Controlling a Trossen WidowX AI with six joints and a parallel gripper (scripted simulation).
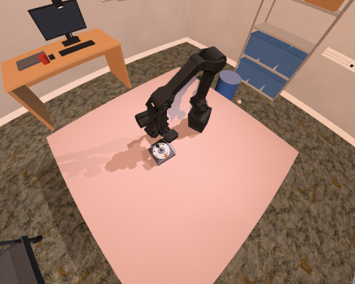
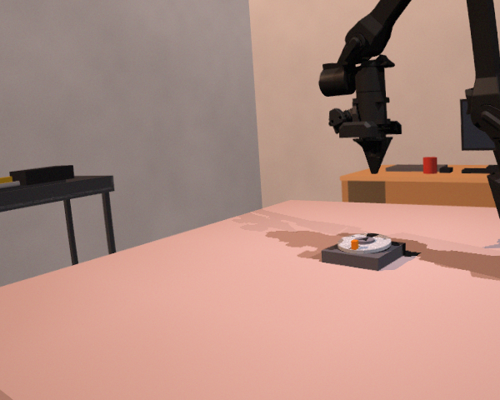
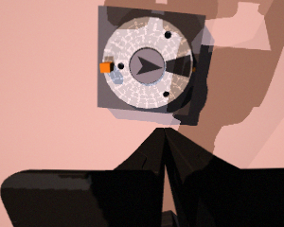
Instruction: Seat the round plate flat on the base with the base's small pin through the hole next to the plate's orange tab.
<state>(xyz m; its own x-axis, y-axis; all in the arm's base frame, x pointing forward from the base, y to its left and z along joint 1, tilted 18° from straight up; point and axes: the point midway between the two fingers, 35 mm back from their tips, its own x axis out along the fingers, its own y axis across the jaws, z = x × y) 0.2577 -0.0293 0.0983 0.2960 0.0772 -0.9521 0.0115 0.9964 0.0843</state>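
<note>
The round hub lies 20 mm ahead of my hand, 10 mm to the left of it and 170 mm below it. From my hand the other things lie so: dark square base (20 mm ahead, 10 mm to the left, 190 mm below); then yellow pin (20 mm ahead, 20 mm to the right, 180 mm below).
</note>
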